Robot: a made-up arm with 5 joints.
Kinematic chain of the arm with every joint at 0, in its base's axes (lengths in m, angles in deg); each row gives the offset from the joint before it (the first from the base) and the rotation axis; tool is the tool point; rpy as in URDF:
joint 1: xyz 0 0 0.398 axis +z
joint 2: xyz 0 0 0 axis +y
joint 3: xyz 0.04 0 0.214 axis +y
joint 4: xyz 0.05 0 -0.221 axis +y
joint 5: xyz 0.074 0 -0.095 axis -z
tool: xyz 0 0 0 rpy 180 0 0
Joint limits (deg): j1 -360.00..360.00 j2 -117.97..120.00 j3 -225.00..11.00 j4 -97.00..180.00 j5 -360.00..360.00
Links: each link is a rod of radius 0.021 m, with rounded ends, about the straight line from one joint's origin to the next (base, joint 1, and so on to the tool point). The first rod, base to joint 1, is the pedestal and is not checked.
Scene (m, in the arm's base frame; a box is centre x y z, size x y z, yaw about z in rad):
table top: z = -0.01
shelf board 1: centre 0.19 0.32 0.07 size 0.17 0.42 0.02 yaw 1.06
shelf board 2: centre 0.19 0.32 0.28 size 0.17 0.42 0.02 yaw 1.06
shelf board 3: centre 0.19 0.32 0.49 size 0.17 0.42 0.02 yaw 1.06
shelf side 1: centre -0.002 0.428 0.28 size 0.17 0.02 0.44 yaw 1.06
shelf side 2: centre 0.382 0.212 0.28 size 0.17 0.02 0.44 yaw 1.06
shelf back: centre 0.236 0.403 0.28 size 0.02 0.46 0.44 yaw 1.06
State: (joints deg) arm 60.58 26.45 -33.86 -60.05 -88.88
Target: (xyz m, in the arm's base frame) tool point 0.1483 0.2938 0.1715
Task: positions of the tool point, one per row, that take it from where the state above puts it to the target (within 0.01 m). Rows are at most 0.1 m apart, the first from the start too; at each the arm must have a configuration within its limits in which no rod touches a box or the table.
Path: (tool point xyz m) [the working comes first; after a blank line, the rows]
Joints at the target: 63.22 67.06 -55.67 -40.74 -88.88
Straight joint move there: touches shelf board 2.

1: 0.1385 0.2452 0.3889
2: 0.1161 0.2053 0.3889
3: 0.0930 0.1641 0.3910
4: 0.1025 0.1885 0.3441
5: 0.1059 0.2031 0.2901
6: 0.1030 0.2063 0.2315
7: 0.0940 0.1970 0.1715
8: 0.1210 0.2464 0.1666
9: 0.1483 0.2938 0.1715

